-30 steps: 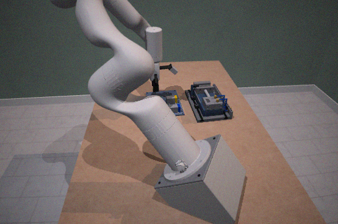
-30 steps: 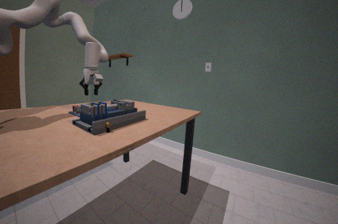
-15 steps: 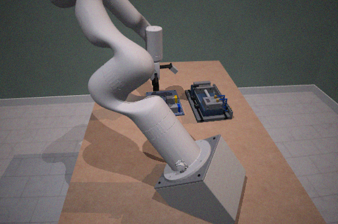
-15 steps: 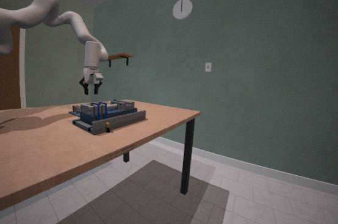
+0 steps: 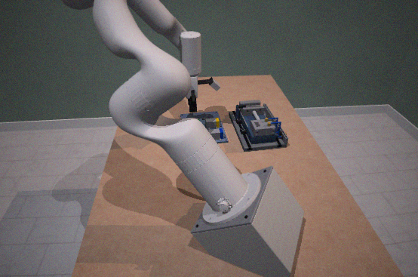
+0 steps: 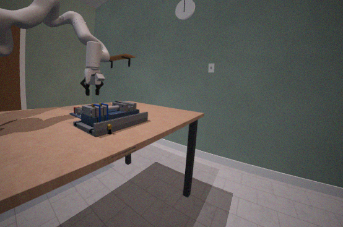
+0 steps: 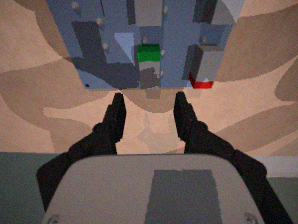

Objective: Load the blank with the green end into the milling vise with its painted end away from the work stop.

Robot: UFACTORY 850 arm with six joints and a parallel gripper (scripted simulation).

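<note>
The green-ended blank is 110 mm below my hand. Round my hand: red-ended blank (90 mm behind, 30 mm to the right, 110 mm below); blue infeed plate (20 mm ahead, 40 mm to the right, 130 mm below); yellow-ended blank (20 mm ahead, 90 mm to the right, 110 mm below).
</note>
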